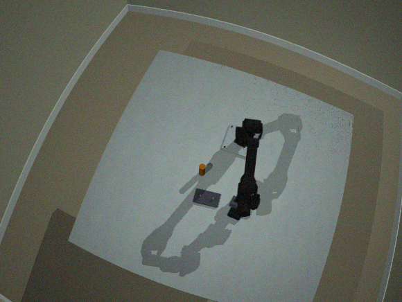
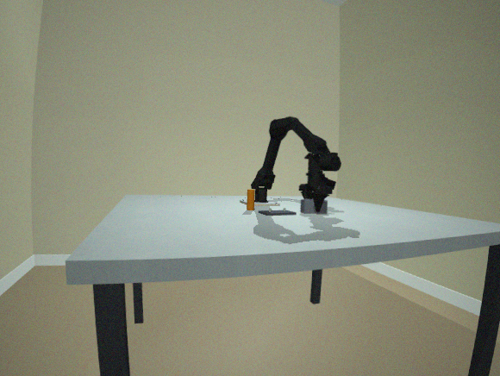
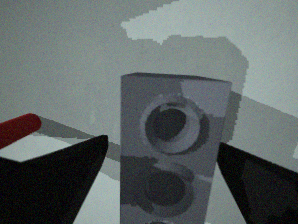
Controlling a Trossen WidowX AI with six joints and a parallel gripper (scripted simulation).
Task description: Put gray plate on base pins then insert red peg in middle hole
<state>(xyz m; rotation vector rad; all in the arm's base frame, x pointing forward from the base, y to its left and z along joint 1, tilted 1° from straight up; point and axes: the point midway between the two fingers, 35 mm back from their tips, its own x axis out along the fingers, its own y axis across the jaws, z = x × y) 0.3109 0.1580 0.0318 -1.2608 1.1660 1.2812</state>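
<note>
Right now the dark flat base is 4 cm ahead of my gripper tip and 15 cm to the right of it. Round my gripper tip: red peg (10 cm behind, 3 cm above); then orange cylinder (6 cm behind, 24 cm to the right, 3 cm above); then gray plate (3 cm above).
</note>
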